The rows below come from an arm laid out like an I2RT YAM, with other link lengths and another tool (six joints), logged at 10 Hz.
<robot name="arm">
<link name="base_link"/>
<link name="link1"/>
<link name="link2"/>
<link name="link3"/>
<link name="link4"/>
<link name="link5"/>
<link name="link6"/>
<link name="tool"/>
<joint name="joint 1" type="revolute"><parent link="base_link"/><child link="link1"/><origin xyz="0 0 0.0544" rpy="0 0 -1.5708"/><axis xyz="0 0 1"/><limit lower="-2.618" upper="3.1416"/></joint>
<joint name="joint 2" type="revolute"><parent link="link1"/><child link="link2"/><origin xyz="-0.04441 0.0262 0.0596" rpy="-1.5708 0 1.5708"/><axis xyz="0 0 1"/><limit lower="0" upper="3.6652"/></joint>
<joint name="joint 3" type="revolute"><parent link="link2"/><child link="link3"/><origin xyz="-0.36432 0 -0.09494" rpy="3.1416 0 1.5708"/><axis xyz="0 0 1"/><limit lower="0" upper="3.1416"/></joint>
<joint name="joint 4" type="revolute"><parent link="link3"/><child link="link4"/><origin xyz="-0.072 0.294 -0.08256"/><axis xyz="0 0 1"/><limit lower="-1.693" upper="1.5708"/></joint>
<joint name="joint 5" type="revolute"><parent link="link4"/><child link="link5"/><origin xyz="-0.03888 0.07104 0.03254" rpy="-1.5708 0 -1.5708"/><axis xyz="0 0 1"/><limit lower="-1.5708" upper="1.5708"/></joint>
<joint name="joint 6" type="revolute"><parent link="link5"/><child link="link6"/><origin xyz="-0.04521 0 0.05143" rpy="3.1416 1.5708 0"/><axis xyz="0 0 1"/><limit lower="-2.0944" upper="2.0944"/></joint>
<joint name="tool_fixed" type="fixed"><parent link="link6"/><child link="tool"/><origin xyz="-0.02 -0.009 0.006" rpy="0 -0.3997 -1.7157"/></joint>
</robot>
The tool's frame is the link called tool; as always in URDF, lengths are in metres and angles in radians.
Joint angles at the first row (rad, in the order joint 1, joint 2, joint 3, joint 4, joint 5, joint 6):
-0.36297 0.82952 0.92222 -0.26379 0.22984 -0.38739
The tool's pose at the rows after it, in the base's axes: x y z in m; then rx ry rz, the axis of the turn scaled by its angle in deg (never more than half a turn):
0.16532 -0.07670 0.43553 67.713 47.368 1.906
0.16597 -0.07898 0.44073 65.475 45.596 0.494
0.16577 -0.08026 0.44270 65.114 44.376 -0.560
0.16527 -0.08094 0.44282 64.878 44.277 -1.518
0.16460 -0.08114 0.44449 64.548 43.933 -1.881
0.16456 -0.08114 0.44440 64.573 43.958 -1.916
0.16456 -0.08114 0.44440 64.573 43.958 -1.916
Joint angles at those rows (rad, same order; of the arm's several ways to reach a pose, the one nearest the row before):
-0.36293 0.82647 0.92261 -0.19589 0.24515 -0.42629
-0.36299 0.82648 0.92259 -0.15201 0.26720 -0.46406
-0.36294 0.82646 0.92259 -0.13561 0.28900 -0.47398
-0.36299 0.82648 0.92261 -0.13485 0.30078 -0.48505
-0.36302 0.82531 0.92525 -0.13142 0.30648 -0.49192
-0.36299 0.82530 0.92525 -0.13217 0.30688 -0.49191
-0.36299 0.82530 0.92525 -0.13217 0.30688 -0.49191

